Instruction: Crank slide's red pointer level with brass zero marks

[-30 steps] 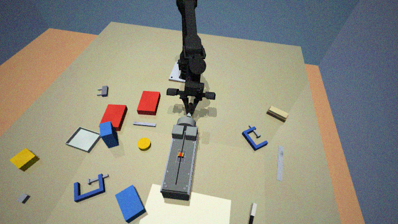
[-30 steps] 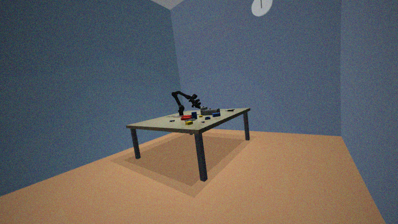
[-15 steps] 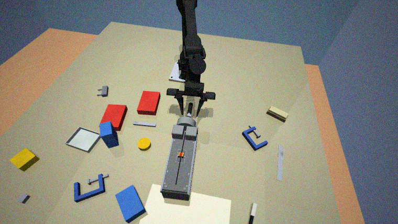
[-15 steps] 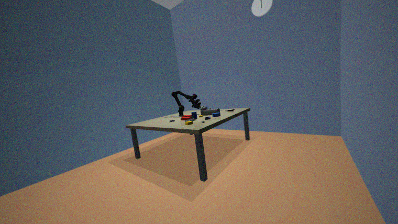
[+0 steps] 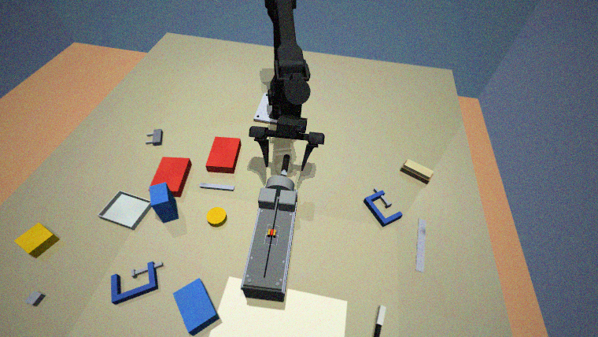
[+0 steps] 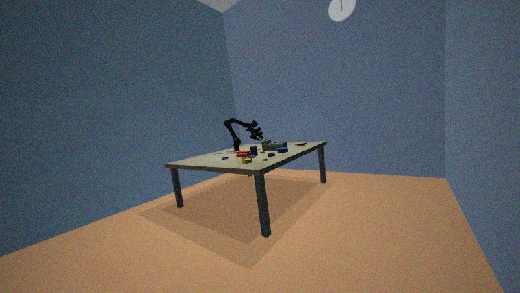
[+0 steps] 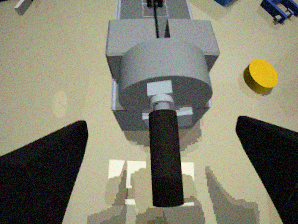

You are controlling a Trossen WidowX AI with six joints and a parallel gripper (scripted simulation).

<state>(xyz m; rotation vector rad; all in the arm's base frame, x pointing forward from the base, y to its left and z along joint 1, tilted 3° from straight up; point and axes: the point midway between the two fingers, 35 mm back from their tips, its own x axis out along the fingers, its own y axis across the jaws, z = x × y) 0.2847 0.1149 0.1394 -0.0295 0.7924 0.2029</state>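
Now: gripper tip 20 mm past the dark crank handle. From my gripper tip the other things lie so: tan block: 200 mm behind, 360 mm to the left, 100 mm below; then red pointer: 160 mm ahead, 30 mm to the left, 40 mm below; then grey strip: 30 mm ahead, 390 mm to the left, 120 mm below.
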